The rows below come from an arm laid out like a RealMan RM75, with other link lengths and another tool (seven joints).
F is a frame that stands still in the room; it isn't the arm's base.
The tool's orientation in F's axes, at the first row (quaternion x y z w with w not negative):
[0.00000 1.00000 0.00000 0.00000]
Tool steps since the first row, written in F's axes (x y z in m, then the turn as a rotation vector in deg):
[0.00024 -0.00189 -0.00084 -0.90 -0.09 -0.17]
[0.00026 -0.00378 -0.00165 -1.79 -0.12 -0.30]
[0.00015 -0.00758 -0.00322 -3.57 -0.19 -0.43]
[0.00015 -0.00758 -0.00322 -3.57 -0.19 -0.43]
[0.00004 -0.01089 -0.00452 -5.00 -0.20 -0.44]
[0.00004 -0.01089 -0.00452 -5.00 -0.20 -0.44]
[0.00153 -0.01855 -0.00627 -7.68 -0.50 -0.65]
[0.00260 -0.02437 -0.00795 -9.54 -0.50 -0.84]
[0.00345 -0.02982 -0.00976 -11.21 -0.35 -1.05]
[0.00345 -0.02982 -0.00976 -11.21 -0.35 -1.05]
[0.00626 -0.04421 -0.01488 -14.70 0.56 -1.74]
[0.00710 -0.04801 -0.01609 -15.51 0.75 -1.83]
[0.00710 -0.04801 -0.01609 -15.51 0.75 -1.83]
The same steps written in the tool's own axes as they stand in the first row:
[-0.00024 -0.00189 0.00084 0.90 -0.09 0.17]
[-0.00026 -0.00378 0.00165 1.79 -0.12 0.30]
[-0.00015 -0.00758 0.00322 3.57 -0.19 0.43]
[-0.00015 -0.00758 0.00322 3.57 -0.19 0.43]
[-0.00004 -0.01089 0.00452 5.00 -0.20 0.44]
[-0.00004 -0.01089 0.00452 5.00 -0.20 0.44]
[-0.00153 -0.01855 0.00627 7.68 -0.50 0.65]
[-0.00260 -0.02437 0.00795 9.54 -0.50 0.84]
[-0.00345 -0.02982 0.00976 11.21 -0.35 1.05]
[-0.00345 -0.02982 0.00976 11.21 -0.35 1.05]
[-0.00626 -0.04421 0.01488 14.70 0.56 1.74]
[-0.00710 -0.04801 0.01609 15.51 0.75 1.83]
[-0.00710 -0.04801 0.01609 15.51 0.75 1.83]

